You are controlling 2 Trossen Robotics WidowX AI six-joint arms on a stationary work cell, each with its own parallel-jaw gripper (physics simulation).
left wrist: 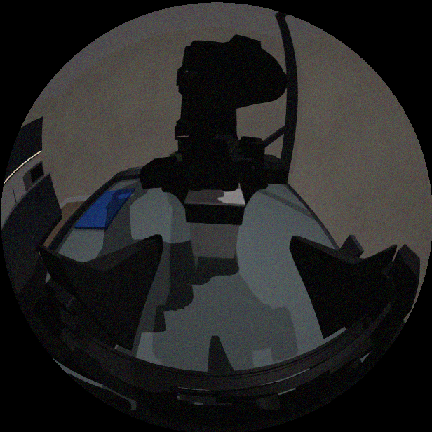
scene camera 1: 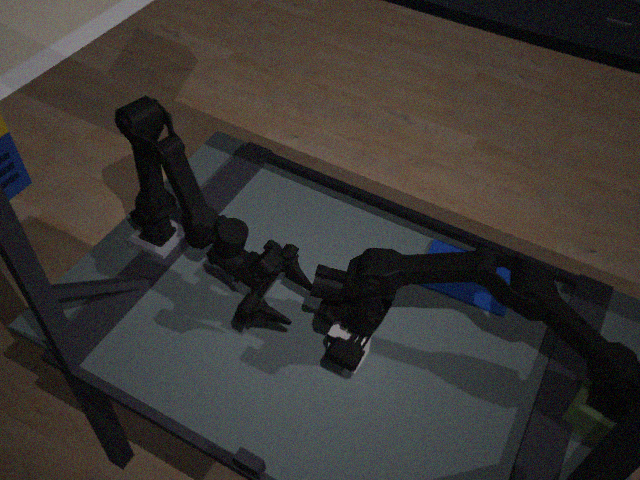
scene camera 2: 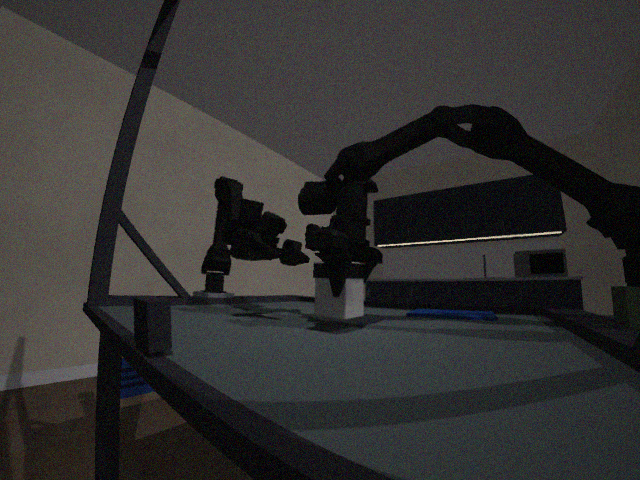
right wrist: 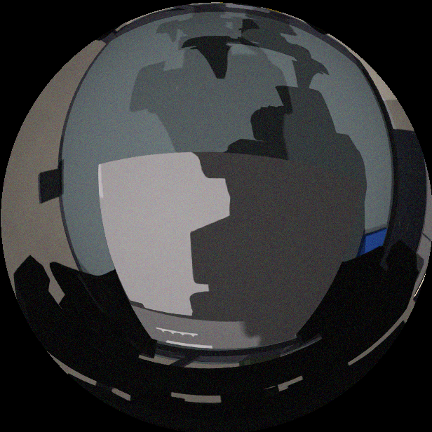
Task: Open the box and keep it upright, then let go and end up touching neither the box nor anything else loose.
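Seen in the pictures: left gripper, fingertip midpoint: point(scene camera 1: 302, 306) point(scene camera 2: 294, 258); right gripper, fingertip midpoint: point(scene camera 2: 345, 297); left arm's base, link origin: point(scene camera 1: 158, 233) point(scene camera 2: 213, 292); right arm's base, link origin: point(scene camera 1: 608, 401).
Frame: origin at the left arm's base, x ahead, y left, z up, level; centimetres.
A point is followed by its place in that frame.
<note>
The box point(scene camera 1: 363, 356) @(x 56.8, y -7.6, z 0.6 cm) point(scene camera 2: 351, 297) @(x 56.7, y -9.4, z 2.5 cm) point(left wrist: 215, 240) point(right wrist: 160, 225) is small and pale, with a dark band around its upper part. It is upright near the middle of the table, and its lid looks closed. Its lower edge is close to the table top; I cannot tell whether it touches. My right gripper point(scene camera 2: 353, 281) point(right wrist: 220, 245) points down from above and is shut on the box, one finger on each of two opposite sides. My left gripper point(scene camera 1: 299, 307) @(x 42.9, y -8.3, z 9.7 cm) point(left wrist: 229, 242) is open and empty, a short way left of the box in scene camera 1, its fingers pointing towards it.
A flat blue object point(scene camera 1: 452, 292) @(x 67.5, y 19.1, z -2.6 cm) point(scene camera 2: 452, 314) @(x 69.7, y 20.8, z -2.6 cm) point(left wrist: 102, 210) point(right wrist: 374, 242) lies near the far edge, partly under my right arm in scene camera 1. A green object point(scene camera 1: 589, 418) @(x 99.3, y -1.1, z 3.4 cm) point(scene camera 2: 625, 304) @(x 96.0, y 0.8, z 1.8 cm) is by the right arm's base. A dark block point(scene camera 1: 249, 459) @(x 47.6, y -36.9, z 2.3 cm) point(scene camera 2: 153, 326) @(x 49.8, y -37.3, z -0.2 cm) is on the table's edge.
</note>
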